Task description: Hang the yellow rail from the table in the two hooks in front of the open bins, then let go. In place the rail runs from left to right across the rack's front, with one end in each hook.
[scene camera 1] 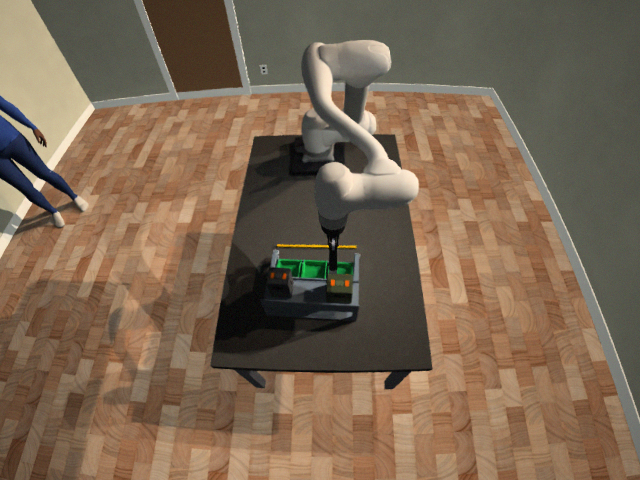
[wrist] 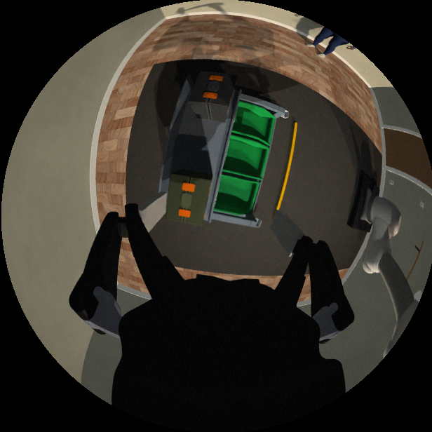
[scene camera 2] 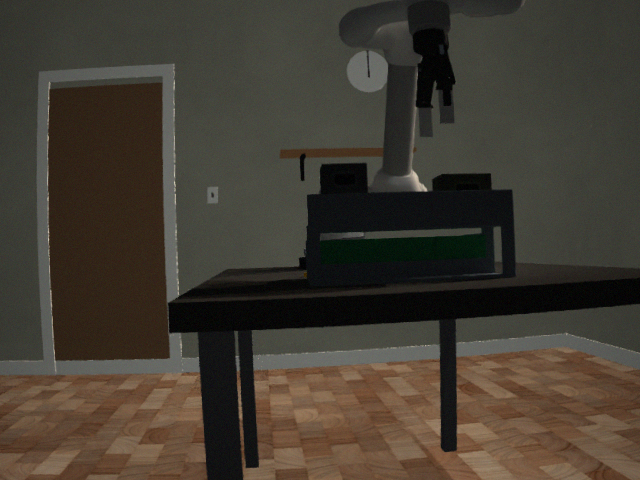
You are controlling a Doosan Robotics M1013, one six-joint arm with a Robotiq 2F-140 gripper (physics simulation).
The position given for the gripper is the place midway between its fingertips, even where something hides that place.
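Note:
The gripper (scene camera 2: pixel 436 130) (wrist: pixel 220 210) is visible. Present as well: a green bin (scene camera 2: pixel 413 248), a green bin (scene camera 2: pixel 358 250), a green bin (scene camera 2: pixel 467 246).

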